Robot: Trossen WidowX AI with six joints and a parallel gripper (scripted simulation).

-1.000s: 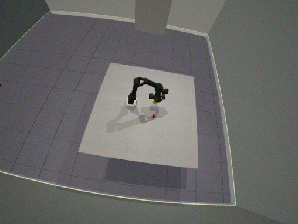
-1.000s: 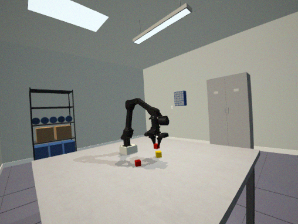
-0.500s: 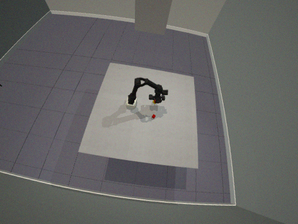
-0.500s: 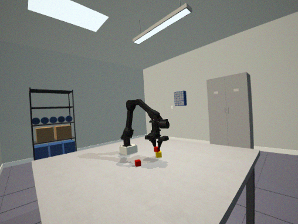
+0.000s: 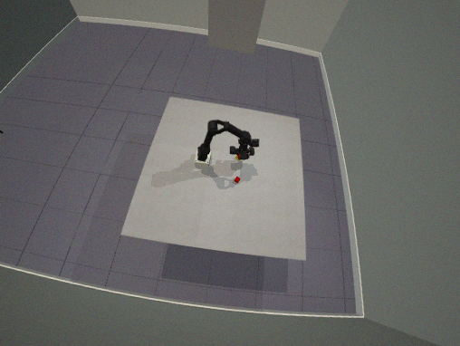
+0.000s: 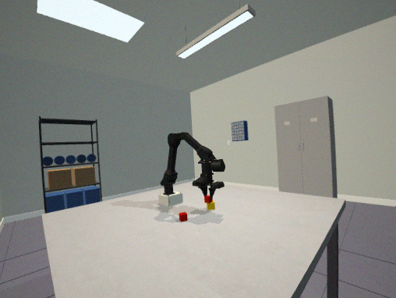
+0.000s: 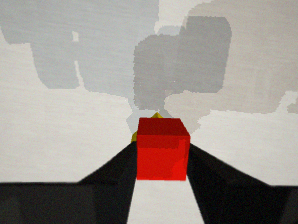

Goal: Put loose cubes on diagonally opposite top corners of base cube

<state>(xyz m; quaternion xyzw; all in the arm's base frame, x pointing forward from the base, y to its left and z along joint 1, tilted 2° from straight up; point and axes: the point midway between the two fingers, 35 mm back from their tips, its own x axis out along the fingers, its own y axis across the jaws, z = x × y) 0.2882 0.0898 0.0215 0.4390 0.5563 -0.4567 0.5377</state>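
Now: gripper tip 10 mm past the yellow base cube, 20 mm to the right of it and 40 mm above it.
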